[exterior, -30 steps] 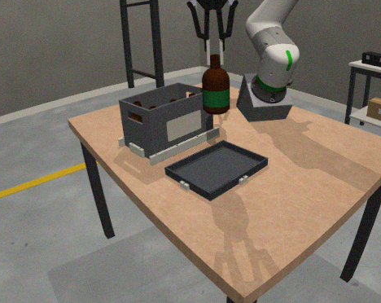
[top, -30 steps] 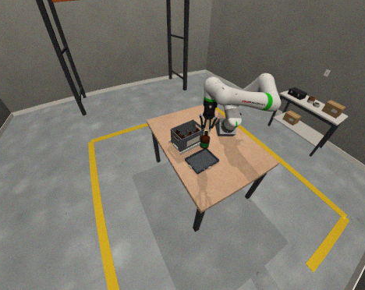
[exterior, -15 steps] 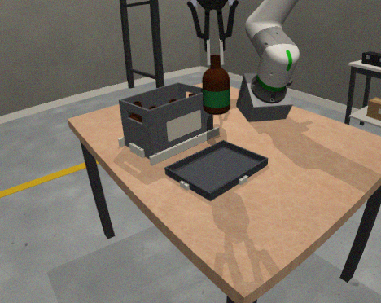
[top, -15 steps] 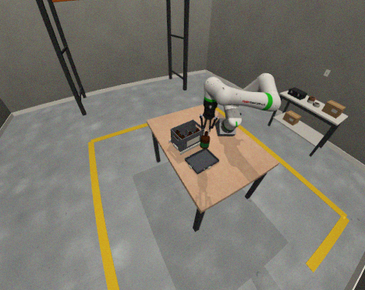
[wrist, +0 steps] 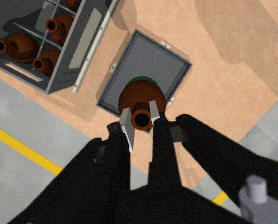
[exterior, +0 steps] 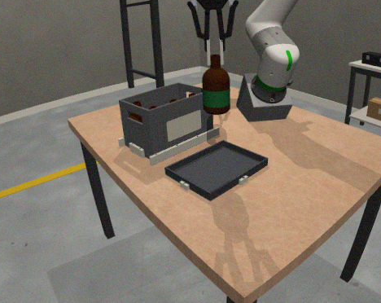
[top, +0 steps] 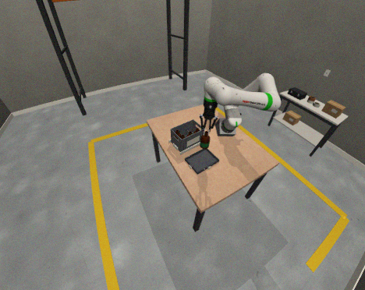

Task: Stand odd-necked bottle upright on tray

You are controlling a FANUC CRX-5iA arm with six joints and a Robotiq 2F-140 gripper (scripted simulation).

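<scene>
My gripper is now 90 mm above the bottle. Also, from my hand: dark tray: 340 mm below; then dark grey crate: 20 mm behind, 270 mm to the right, 270 mm below.
</scene>
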